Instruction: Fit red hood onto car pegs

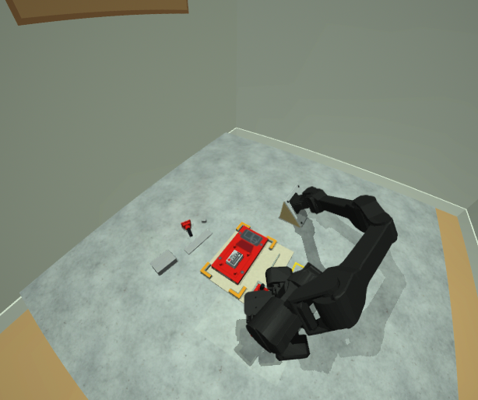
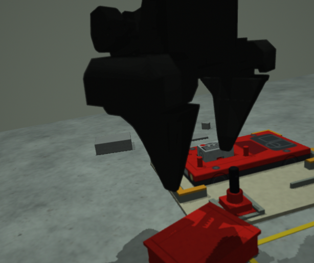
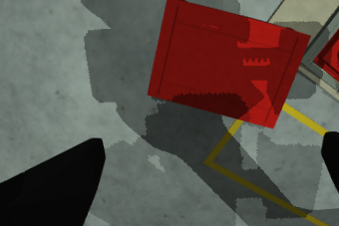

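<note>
Now: gripper tip 20 mm to the left of the red hood and 90 mm above it. The rest, counted from my gripper tip: small wheel 250 mm behind, 180 mm to the left, 100 mm below; then grey strip 90 mm behind, 370 mm to the right, 110 mm below; then engine block 100 mm behind, 200 mm to the right, 90 mm below.
</note>
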